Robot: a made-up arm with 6 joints.
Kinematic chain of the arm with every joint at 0, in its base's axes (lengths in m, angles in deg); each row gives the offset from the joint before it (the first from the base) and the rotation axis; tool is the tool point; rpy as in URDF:
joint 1: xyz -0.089 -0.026 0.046 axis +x
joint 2: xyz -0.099 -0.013 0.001 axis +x
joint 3: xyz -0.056 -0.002 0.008 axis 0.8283 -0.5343 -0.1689
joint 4: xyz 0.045 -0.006 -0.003 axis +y
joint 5: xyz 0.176 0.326 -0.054 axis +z
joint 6: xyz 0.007 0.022 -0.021 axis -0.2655 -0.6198 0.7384
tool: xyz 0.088 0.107 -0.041 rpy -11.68 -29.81 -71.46
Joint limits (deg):
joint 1: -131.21..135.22
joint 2: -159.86..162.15
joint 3: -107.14..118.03
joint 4: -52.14..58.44
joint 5: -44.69..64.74
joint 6: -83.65..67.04
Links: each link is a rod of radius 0.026 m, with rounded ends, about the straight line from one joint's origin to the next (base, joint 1, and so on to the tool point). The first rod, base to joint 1, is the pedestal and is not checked.
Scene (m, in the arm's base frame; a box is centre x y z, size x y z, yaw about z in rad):
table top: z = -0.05
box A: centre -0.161 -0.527 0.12 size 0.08 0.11 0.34 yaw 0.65
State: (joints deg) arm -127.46 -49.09 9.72 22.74 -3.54 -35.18
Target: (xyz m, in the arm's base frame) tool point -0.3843 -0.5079 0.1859
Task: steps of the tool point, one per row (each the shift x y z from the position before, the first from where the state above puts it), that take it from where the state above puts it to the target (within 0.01 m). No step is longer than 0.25 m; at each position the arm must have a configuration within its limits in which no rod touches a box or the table.
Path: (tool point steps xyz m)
1: -0.1139 0.0418 0.1834
2: -0.1407 0.0986 0.1217
3: -0.0608 -0.0955 -0.0794
4: -0.0608 -0.0690 -0.1050
5: -0.0596 -0.0346 -0.1196

